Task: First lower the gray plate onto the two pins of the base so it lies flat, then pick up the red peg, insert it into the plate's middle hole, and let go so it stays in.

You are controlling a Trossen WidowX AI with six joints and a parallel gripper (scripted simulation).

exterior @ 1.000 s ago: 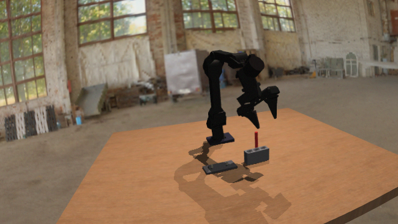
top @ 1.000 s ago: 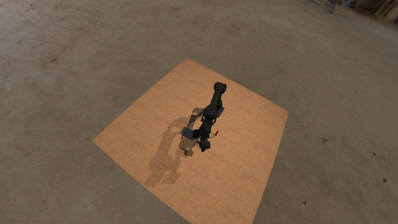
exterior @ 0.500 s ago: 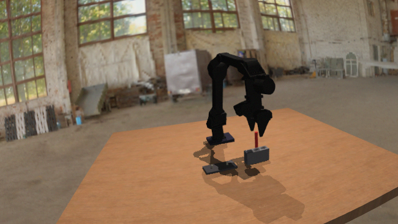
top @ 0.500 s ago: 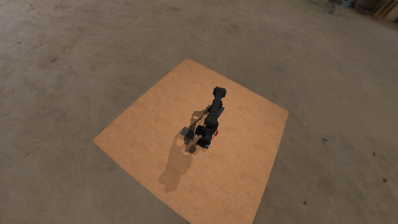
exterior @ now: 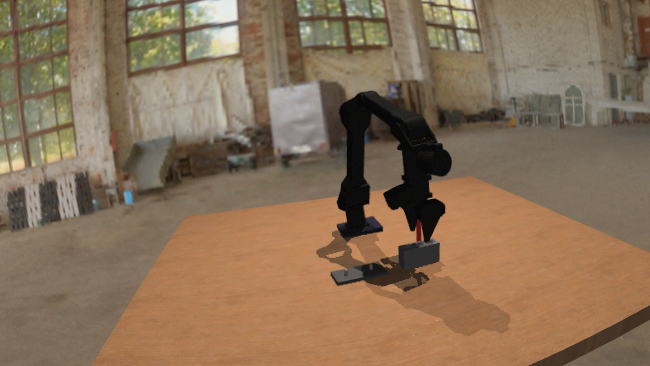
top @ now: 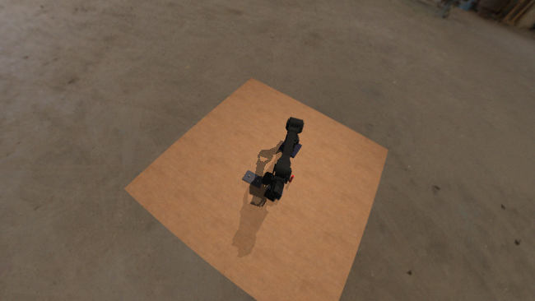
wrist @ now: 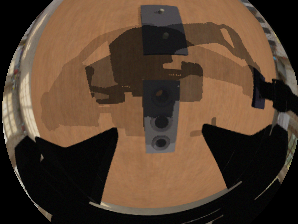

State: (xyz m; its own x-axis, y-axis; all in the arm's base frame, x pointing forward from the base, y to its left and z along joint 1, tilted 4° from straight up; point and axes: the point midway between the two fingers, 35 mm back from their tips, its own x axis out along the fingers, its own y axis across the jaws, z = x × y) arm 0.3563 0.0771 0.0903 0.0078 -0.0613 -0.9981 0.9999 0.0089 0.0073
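The gray plate lies 30 mm below my gripper tip. From my gripper tip the other things lie so: dark base 150 mm to the right, 60 mm below, 10 mm behind; red peg 130 mm behind, 50 mm to the left, 30 mm below.
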